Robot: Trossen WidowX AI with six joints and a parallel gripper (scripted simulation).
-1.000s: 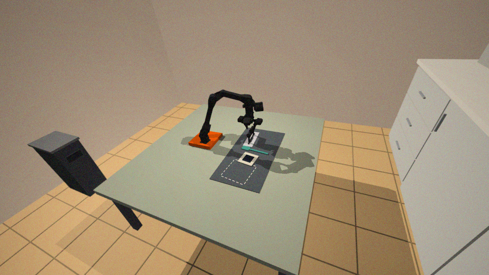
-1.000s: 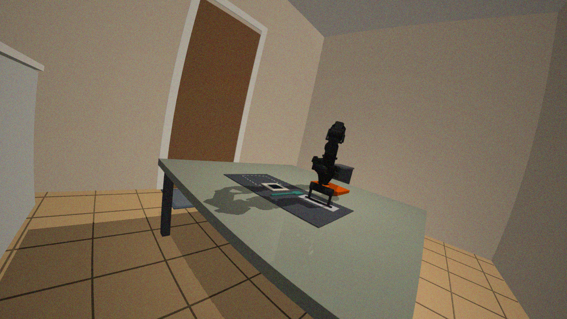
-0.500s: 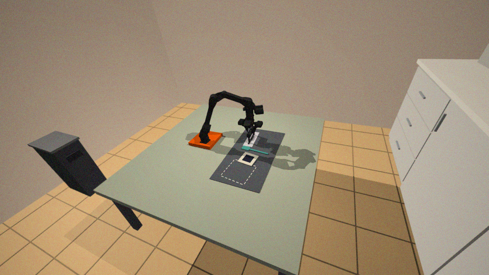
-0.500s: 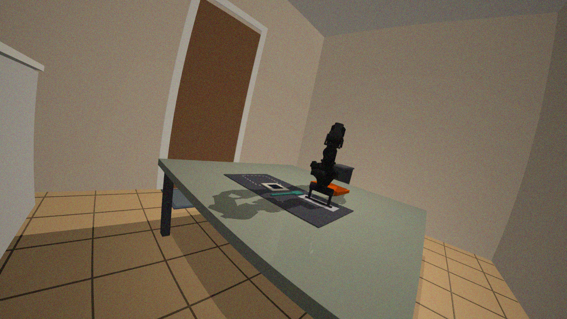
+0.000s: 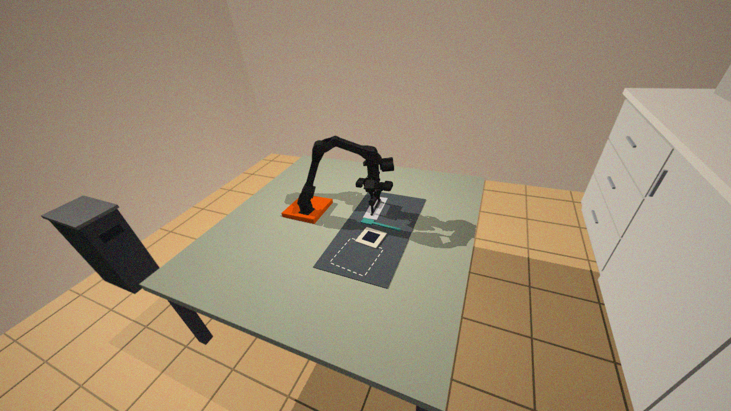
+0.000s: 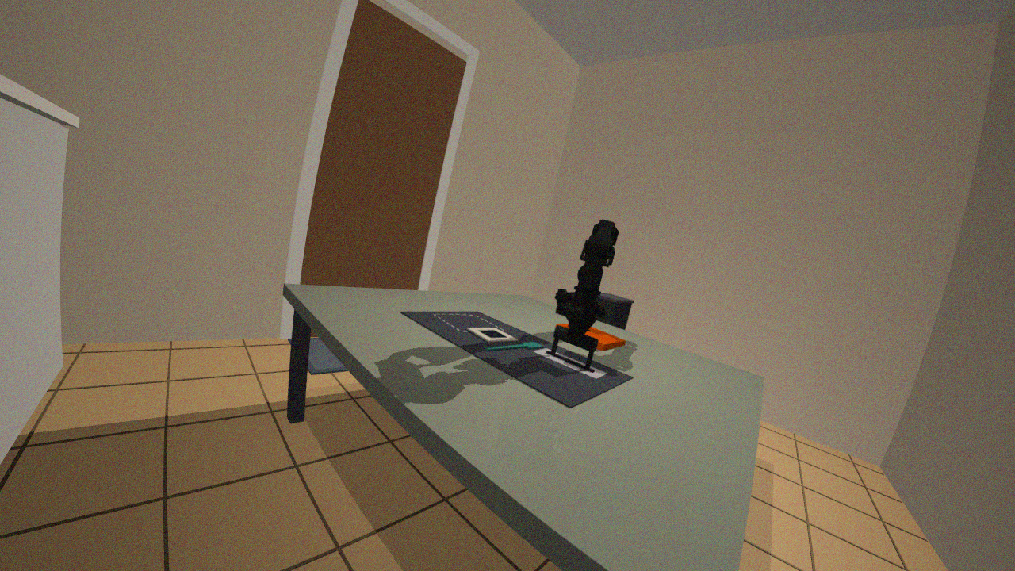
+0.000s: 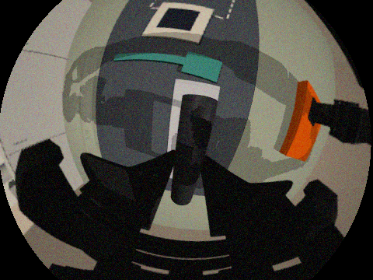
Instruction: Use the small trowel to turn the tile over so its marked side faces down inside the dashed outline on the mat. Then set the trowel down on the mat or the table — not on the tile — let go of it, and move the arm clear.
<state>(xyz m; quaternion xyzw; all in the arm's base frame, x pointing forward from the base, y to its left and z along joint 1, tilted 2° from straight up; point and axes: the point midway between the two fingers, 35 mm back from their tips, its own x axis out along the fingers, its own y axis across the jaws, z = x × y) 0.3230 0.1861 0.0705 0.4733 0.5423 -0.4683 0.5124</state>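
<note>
My gripper tip is now 7 cm short of the teal trowel, 13 cm to the left of it and 6 cm above it. Also, from my gripper tip: dark mat (8 cm ahead, 16 cm to the right, 8 cm below); then tile (8 cm ahead, 23 cm to the right, 6 cm below).
</note>
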